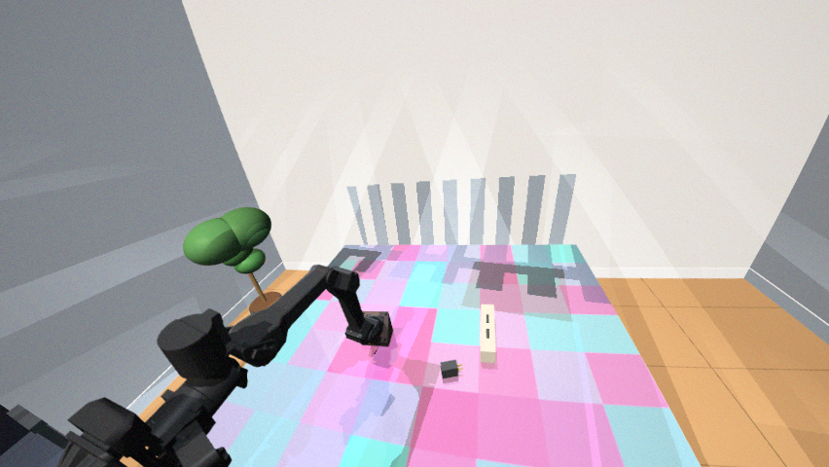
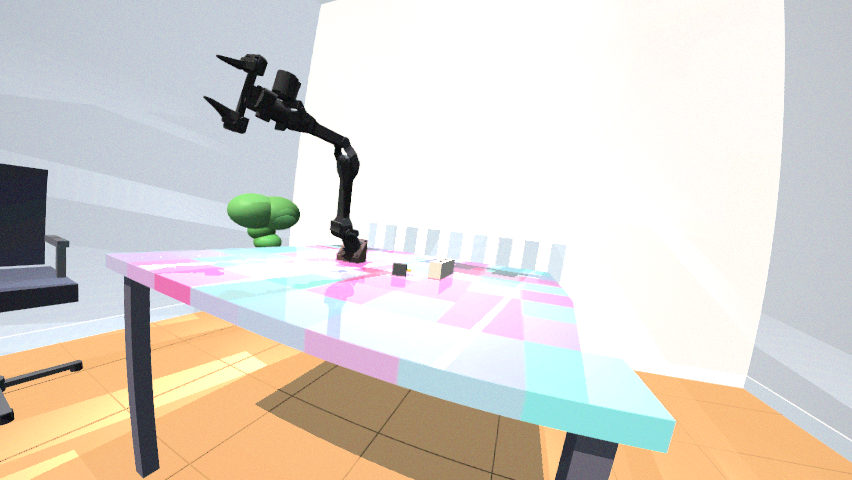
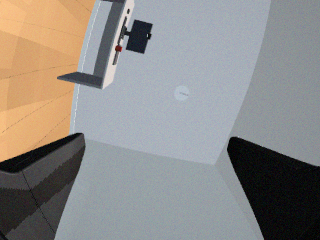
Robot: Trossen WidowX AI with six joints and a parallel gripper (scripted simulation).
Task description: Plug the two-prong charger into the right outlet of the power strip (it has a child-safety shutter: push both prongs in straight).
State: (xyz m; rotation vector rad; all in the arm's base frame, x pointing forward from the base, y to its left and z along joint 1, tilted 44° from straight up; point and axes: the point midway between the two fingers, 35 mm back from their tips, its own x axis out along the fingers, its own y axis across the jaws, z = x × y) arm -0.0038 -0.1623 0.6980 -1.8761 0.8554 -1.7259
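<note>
The two-prong charger is 260 mm ahead of my gripper tip, 540 mm to the left of it and 430 mm below it.
</note>
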